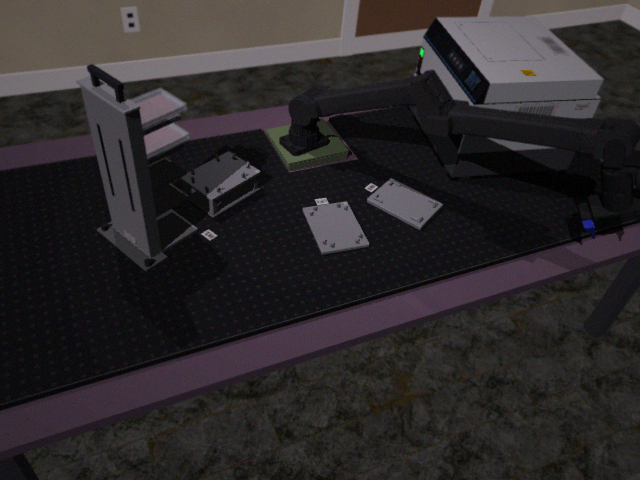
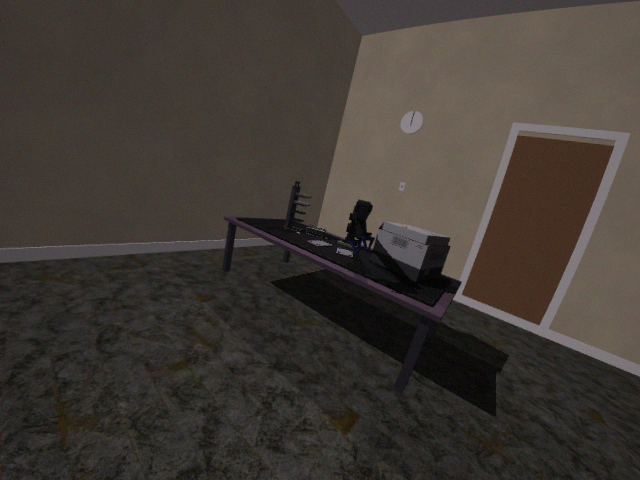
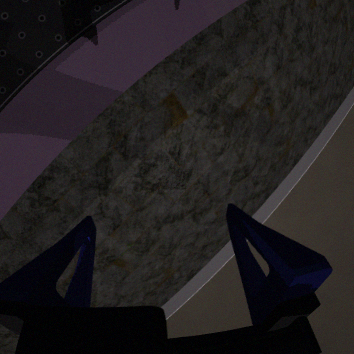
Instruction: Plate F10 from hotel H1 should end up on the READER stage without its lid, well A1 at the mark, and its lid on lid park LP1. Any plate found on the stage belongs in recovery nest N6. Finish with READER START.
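Where they show: gripper, fingertip midpoint: [image 1: 617,233] [image 2: 362,253] [image 3: 159,216]; arm's base at its link origin: [image 1: 303,143] [image 2: 349,243].
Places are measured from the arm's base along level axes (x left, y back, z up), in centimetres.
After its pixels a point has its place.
Observation:
The hotel [image 1: 124,175] {x -56.0, y -16.9, z 20.2 cm} [image 2: 292,206] {x -52.5, y -18.5, z 19.1 cm} is a tall grey tower at the left; a small tag [image 1: 208,235] {x -40.3, y -20.3, z -1.1 cm} lies beside it. Two pinkish plates sit on its upper shelves, an upper plate [image 1: 157,107] {x -46.1, y -13.3, z 31.3 cm} and a lower plate [image 1: 166,138] {x -45.4, y -14.1, z 24.1 cm}; which is F10 cannot be told. The white reader [image 1: 542,62] {x 51.8, y -32.1, z 28.6 cm} [image 2: 410,242] {x 50.9, y -42.2, z 21.2 cm} stands at the right. Its stage cannot be made out. Two flat grey pinned pads, one pad [image 1: 336,227] {x -12.4, y -33.8, z -0.1 cm} and another pad [image 1: 405,203] {x 8.8, y -35.2, z 0.0 cm}, lie mid-table with tags too blurred to read surely. My gripper [image 1: 603,233] [image 2: 362,251] {x 32.0, y -76.8, z 13.0 cm} [image 3: 159,216] {x 32.0, y -76.8, z 13.0 cm} is open and empty, near the front edge at the right.
A raised pinned stand [image 1: 222,175] {x -30.1, y -8.2, z 4.9 cm} is between the hotel and the arm's green base block [image 1: 310,157] {x -2.2, y -6.8, z 0.1 cm}. My arm [image 1: 516,126] {x 15.8, y -53.6, z 32.0 cm} stretches in front of the reader. A green status light [image 1: 421,52] {x 41.6, y 1.2, z 18.6 cm} shows beside the reader. The table's purple edge [image 1: 320,346] {x -34.6, y -59.7, z -2.4 cm} [image 3: 110,60] {x 40.7, y -70.6, z -2.4 cm} runs along the front.

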